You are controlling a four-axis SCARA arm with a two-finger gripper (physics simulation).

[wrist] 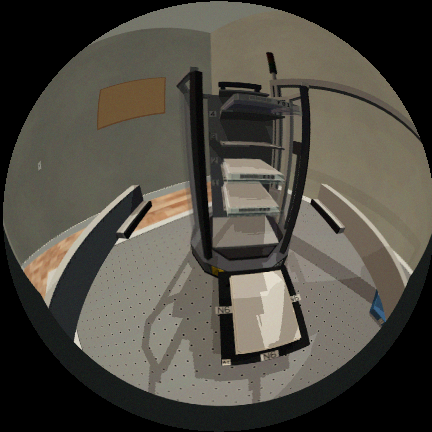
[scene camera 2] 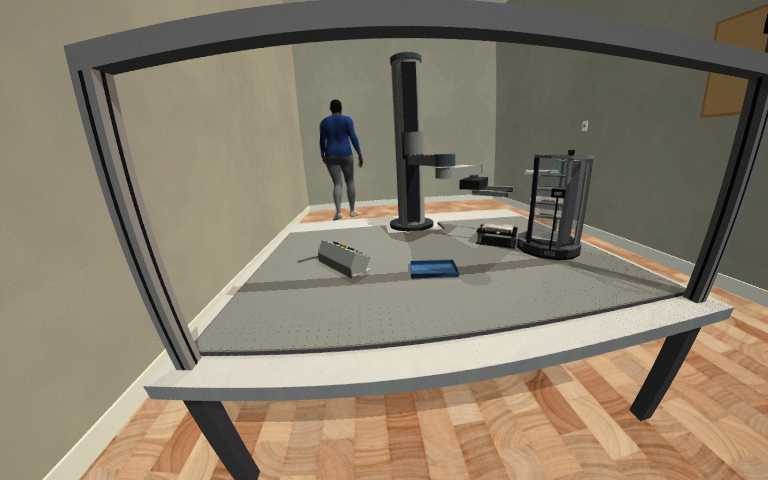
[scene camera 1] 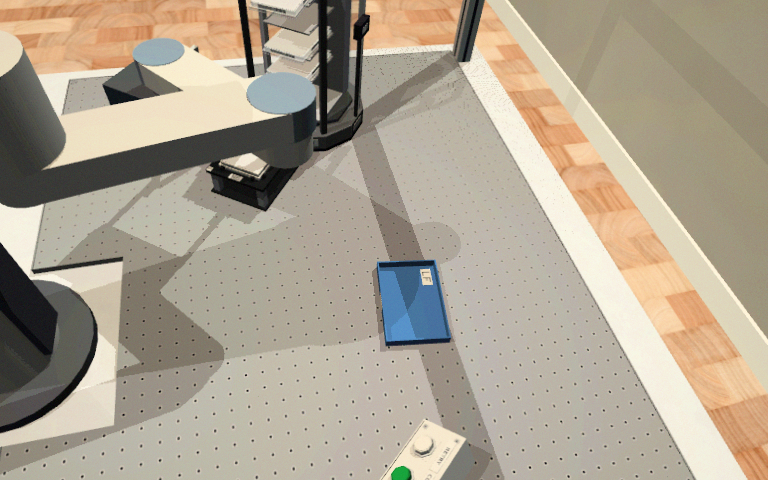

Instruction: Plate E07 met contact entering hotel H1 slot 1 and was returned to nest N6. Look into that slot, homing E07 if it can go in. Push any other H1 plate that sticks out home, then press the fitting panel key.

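Places are measured from the arm's base along level axes (x back, y left, z down), in millimetres.
Where they show: gripper, fingertip midpoint: (wrist: 234, 190) (scene camera 2: 510, 191) (scene camera 1: 236, 63); arm's base at its link origin: (scene camera 2: 411, 225) (scene camera 1: 13, 353).
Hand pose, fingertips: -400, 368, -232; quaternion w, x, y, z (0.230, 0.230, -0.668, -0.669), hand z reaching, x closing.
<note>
Each offset is from my fingertips to the centre of the thing, as dx, dy, dz. "pt": to the spot under its first point.
Hotel H1 {-138, +114, +21} (scene camera 1: 322, 67) (scene camera 2: 532, 203) (wrist: 198, 165) stands beyond nest N6 {-12, -57, +184} (scene camera 2: 496, 238) (wrist: 227, 330). A pale plate {-12, -57, +152} (scene camera 1: 246, 164) (scene camera 2: 498, 228) (wrist: 265, 312), in E07's place, lies on N6; its code is unreadable. In the wrist view, a plate {-121, +95, +71} (wrist: 250, 196) occupies slot 1, another plate {-121, +95, +18} (wrist: 250, 169) lies in slot 2, and slot 3 shows a bare shelf {pt -92, +65, -29} (wrist: 250, 144). The slot 4 plate {-103, +68, -89} (scene camera 1: 283, 5) (scene camera 2: 540, 171) (wrist: 257, 104) sticks out at the front. My gripper (scene camera 2: 510, 192) (wrist: 234, 190) is open and empty, above N6 and facing the hotel. The key panel {-123, -720, +177} (scene camera 1: 455, 452) (scene camera 2: 345, 260) has a white RETRY key {-168, -656, +155} (scene camera 1: 423, 445) and a green key {-129, -687, +155} (scene camera 1: 400, 473).
A blue tray {-231, -408, +210} (scene camera 1: 416, 305) (scene camera 2: 433, 269) (wrist: 378, 309) lies between the panel and the hotel. A small dark box on a thin post {pt -229, +25, -42} (scene camera 1: 361, 26) (scene camera 2: 558, 193) stands beside the hotel. A person (scene camera 2: 337, 138) stands beyond the table, left of the arm column (scene camera 2: 410, 101).
</note>
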